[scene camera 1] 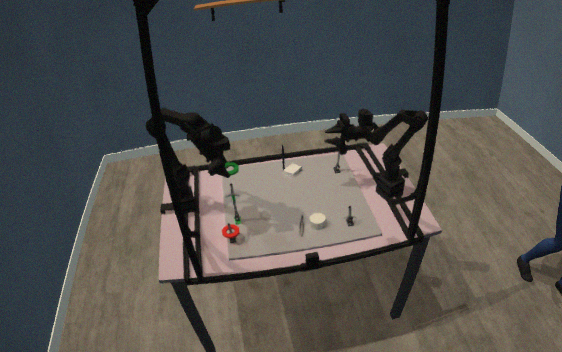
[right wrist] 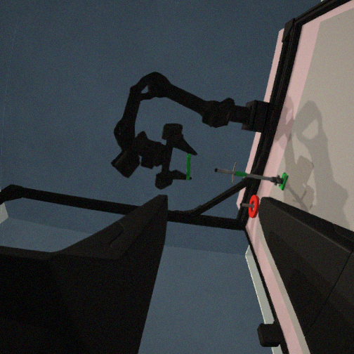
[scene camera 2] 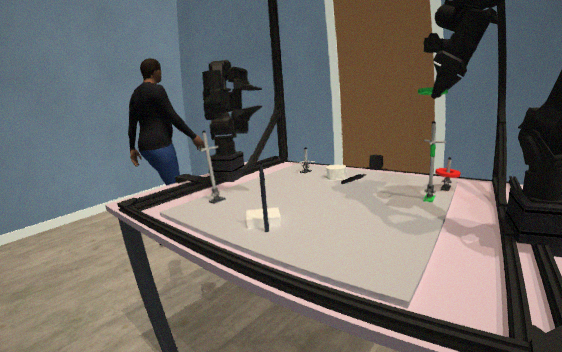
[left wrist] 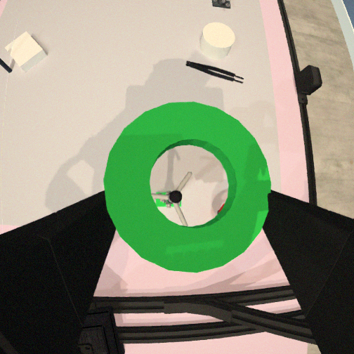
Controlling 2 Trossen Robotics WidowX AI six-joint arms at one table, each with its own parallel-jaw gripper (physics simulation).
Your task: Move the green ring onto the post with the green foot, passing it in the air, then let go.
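Frame: origin at the left arm's base, x ahead, y left, z up, level; metres.
Seen in the pictures: left gripper, between the fingertips: (scene camera 1: 228,172) (scene camera 2: 434,97); right gripper, between the fingertips: (scene camera 1: 324,136) (scene camera 2: 260,97); left arm's base, origin of its link: (scene camera 1: 182,194) (scene camera 2: 544,197); right arm's base, origin of its link: (scene camera 1: 391,177) (scene camera 2: 225,154).
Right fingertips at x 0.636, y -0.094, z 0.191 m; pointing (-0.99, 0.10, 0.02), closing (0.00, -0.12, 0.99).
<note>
Offsets run from my right fingertips to a thing's top centre. "spot": to the spot under its first point. Level surfaces: height alone.
The green ring {dx -0.425, dy -0.073, dz +0.005 m} (scene camera 1: 236,169) (scene camera 2: 425,91) (left wrist: 127,170) (right wrist: 188,166) is level in the air, held by my left gripper (scene camera 1: 227,173) (scene camera 2: 438,94) (left wrist: 189,196) (right wrist: 193,166), which is shut on it. The tall thin post {spot: dx -0.426, dy -0.076, dz -0.165 m} (scene camera 1: 234,202) (scene camera 2: 432,167) (left wrist: 175,196) (right wrist: 257,176) with the green foot {dx -0.425, dy -0.076, dz -0.262 m} (scene camera 1: 238,221) (scene camera 2: 429,199) (right wrist: 284,181) stands below the ring, apart from it. In the left wrist view the post's top shows through the hole, left of and below its centre. My right gripper (scene camera 1: 327,136) (scene camera 2: 260,97) (right wrist: 213,204) is open and empty, far from the ring.
A red ring {dx -0.475, dy -0.178, dz -0.215 m} (scene camera 1: 225,232) (scene camera 2: 448,175) (right wrist: 256,212) sits on a short post beside the green-footed one. Other posts {spot: dx +0.116, dy +0.089, dz -0.217 m} (scene camera 1: 338,162) {spot: dx +0.002, dy -0.268, dz -0.229 m} (scene camera 1: 350,216) stand on the mat {dz -0.268 m} (scene camera 1: 270,190). A white block {dx -0.090, dy +0.169, dz -0.247 m} (scene camera 1: 293,170), dark rod {dx -0.122, dy +0.208, dz -0.128 m} (scene camera 2: 264,197), white cylinder {dx -0.125, dy -0.219, dz -0.232 m} (scene camera 1: 318,220) and tweezers (left wrist: 214,71) are there too.
</note>
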